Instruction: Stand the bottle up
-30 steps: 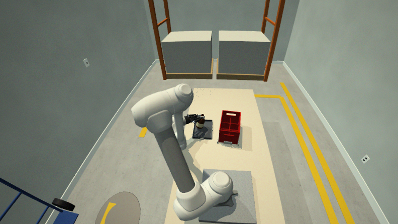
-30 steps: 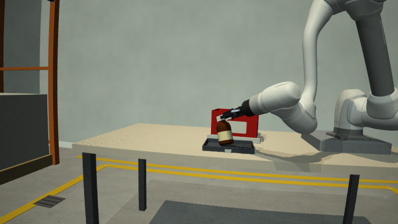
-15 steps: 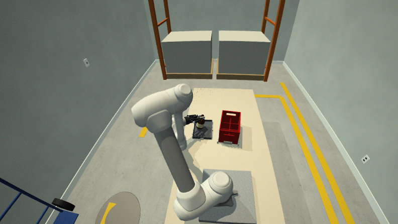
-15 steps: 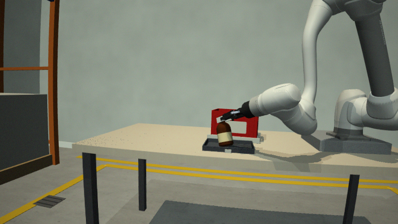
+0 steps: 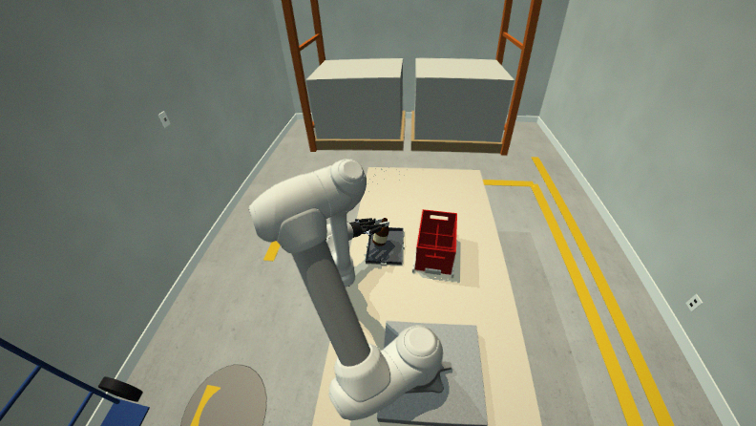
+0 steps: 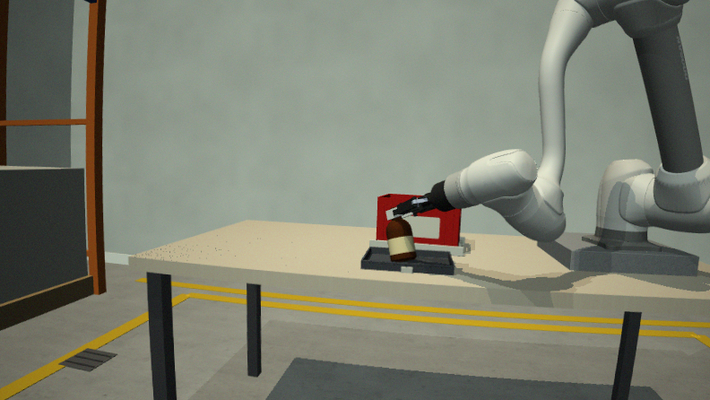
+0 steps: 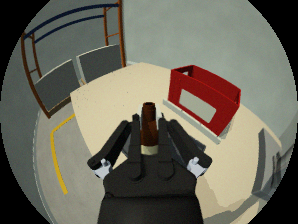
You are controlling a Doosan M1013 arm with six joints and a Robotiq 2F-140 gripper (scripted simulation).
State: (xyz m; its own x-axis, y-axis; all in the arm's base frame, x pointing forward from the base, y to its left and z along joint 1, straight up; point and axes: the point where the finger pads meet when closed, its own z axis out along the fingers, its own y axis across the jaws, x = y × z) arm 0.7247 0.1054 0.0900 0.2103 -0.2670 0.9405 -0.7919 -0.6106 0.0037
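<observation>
Now: the bottle 60 mm below my hand. From my hand the other things lie so: tray (140 mm below, 30 mm behind, 10 mm to the right); red crate (280 mm to the right, 90 mm behind, 70 mm below).
</observation>
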